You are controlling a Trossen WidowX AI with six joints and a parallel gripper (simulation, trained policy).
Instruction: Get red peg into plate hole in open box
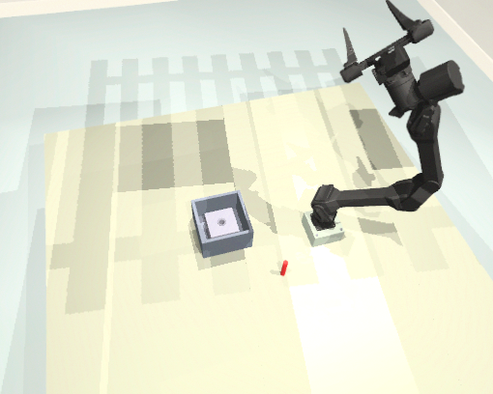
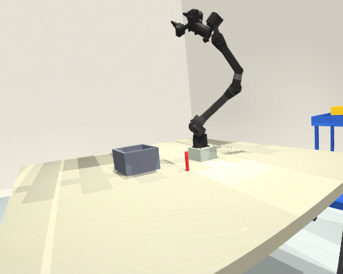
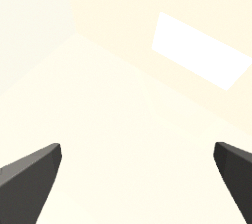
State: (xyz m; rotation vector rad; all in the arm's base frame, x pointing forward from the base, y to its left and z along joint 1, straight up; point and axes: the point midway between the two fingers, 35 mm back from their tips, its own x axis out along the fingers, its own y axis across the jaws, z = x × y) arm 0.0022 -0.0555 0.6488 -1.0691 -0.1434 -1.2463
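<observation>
My gripper tip is 150 mm short of the red peg, 200 mm to the right of it and 690 mm above it. Also, from my gripper tip: grey-blue box 300 mm ahead, 10 mm to the left, 700 mm below.
</observation>
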